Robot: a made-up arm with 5 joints. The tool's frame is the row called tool. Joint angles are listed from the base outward. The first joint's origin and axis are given. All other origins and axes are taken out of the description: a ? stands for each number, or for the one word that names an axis. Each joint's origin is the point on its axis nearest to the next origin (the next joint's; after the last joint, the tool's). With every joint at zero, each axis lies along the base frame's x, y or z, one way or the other. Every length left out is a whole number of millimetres.
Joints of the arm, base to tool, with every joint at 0 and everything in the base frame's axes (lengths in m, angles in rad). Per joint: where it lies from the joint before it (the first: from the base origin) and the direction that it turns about. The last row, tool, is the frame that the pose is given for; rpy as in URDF.
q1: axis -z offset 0.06 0 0.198
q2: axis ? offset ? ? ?
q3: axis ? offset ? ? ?
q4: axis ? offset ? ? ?
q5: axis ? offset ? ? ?
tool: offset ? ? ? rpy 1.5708 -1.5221 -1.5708
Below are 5 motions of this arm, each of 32 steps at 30 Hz.
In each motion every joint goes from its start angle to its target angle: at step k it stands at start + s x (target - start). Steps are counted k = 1, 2, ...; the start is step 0. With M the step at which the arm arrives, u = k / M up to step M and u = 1 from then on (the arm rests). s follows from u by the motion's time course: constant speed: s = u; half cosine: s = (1 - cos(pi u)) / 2; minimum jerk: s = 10 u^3 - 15 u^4 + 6 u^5.
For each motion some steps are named. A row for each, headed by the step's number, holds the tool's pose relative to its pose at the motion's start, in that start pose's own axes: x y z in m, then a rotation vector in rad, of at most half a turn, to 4 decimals.
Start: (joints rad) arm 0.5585 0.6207 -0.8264 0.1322 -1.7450
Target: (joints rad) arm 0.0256 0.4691 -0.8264 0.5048 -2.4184
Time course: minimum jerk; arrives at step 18
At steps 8, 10, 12, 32:
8: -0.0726 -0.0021 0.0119 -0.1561 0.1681 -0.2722
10: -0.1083 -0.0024 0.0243 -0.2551 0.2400 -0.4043
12: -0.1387 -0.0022 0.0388 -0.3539 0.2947 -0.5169
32: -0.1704 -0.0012 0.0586 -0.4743 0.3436 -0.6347

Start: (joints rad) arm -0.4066 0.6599 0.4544 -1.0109 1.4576
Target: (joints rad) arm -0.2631 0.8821 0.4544 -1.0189 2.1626
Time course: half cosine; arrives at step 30
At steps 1, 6, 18, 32:
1: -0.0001 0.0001 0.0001 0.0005 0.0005 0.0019
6: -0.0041 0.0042 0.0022 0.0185 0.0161 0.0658
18: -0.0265 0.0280 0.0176 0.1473 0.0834 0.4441
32: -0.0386 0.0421 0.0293 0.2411 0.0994 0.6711

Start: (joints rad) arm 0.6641 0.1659 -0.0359 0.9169 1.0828
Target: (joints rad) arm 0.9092 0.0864 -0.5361 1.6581 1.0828
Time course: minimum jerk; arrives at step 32
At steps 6, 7, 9, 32:
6: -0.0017 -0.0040 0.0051 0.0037 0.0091 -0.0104
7: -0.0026 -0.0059 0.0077 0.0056 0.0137 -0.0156
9: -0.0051 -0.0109 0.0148 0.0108 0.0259 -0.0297
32: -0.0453 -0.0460 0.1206 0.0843 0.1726 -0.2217

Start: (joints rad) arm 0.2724 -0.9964 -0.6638 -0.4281 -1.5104
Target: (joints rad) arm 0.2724 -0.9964 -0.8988 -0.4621 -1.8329
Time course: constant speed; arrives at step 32
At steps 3, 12, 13, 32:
3: 0.0001 0.0050 -0.0016 0.0252 0.0001 -0.0302
12: 0.0002 0.0203 -0.0058 0.1008 0.0049 -0.1208
13: 0.0003 0.0220 -0.0062 0.1092 0.0059 -0.1309
32: 0.0006 0.0551 -0.0112 0.2671 0.0403 -0.3205

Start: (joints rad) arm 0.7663 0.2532 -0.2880 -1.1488 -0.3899
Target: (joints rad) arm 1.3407 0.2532 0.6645 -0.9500 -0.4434
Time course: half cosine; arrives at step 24
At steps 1, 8, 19, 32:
1: -0.0002 -0.0009 0.0007 -0.0029 0.0041 0.0020
8: -0.0016 -0.0489 0.0480 -0.1896 0.2278 0.1110
19: 0.0535 -0.1171 0.1985 -0.8273 0.7130 0.2900
32: 0.0669 -0.1168 0.2226 -0.9453 0.7746 0.2998

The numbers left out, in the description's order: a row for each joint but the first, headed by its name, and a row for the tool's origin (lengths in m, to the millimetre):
q2: axis +y, xyz 0.034 -0.01 0
q3: axis +y, xyz 0.026 0 0.103
q4: axis +y, xyz 0.2 0 0.008
q5: axis -x, xyz 0.037 0 0
tool: xyz 0 0 0

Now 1 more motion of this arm.
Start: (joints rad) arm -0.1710 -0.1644 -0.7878 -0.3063 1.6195
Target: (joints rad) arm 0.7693 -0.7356 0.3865 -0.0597 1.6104
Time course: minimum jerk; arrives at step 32
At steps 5, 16, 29, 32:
5: -0.0046 0.0023 0.0015 0.0253 0.0089 0.0263
16: -0.0858 0.0179 0.0464 0.4163 0.2382 0.4055
29: -0.1593 -0.0105 0.1326 0.7767 0.6464 0.7046
32: -0.1601 -0.0112 0.1341 0.7813 0.6534 0.7079

